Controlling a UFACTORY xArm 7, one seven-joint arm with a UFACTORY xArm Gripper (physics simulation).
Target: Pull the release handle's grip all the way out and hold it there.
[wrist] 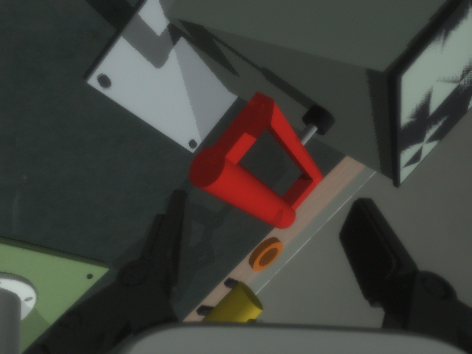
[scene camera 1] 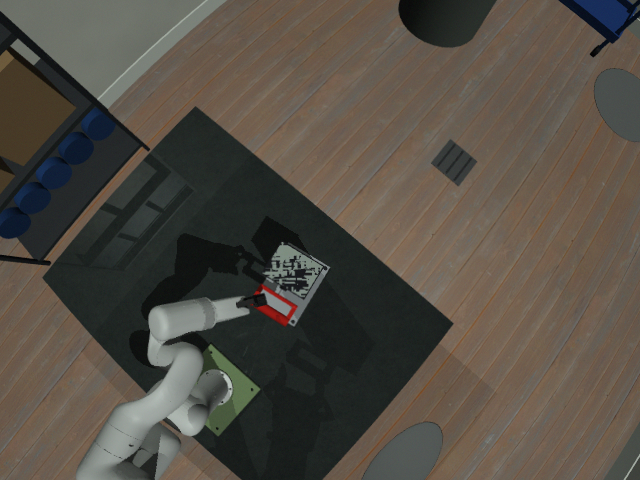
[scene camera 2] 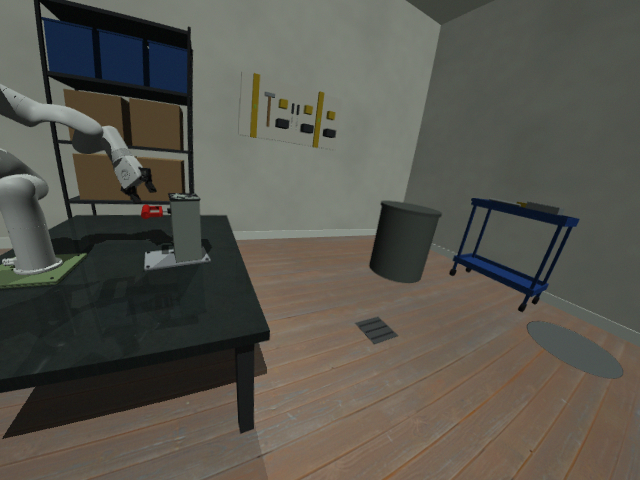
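Note:
The red release handle (scene camera 1: 290, 312) (scene camera 2: 153, 211) sticks out sideways near the top of a grey upright housing (scene camera 2: 186, 227) (wrist: 310, 45). In the wrist view its round grip bar (wrist: 245, 192) faces the fingers, and a short thin rod (wrist: 309, 134) joins the frame to a black collar on the housing. My gripper (scene camera 1: 253, 300) (scene camera 2: 143, 190) (wrist: 268, 213) is open and empty. It is above and on the outer side of the handle, its fingers wide apart and not around the grip bar. In scene camera 1 a finger overlaps one end of the handle.
The housing stands on a light base plate (scene camera 2: 155, 259) (wrist: 150, 100) bolted on the dark table (scene camera 1: 372, 304) (scene camera 2: 222, 310). The arm rises from a green plate (scene camera 1: 240, 387) (scene camera 2: 67, 271). A shelf rack (scene camera 2: 191, 113) stands behind the table. A bin (scene camera 2: 405, 242) and a blue cart (scene camera 2: 555, 219) stand beyond.

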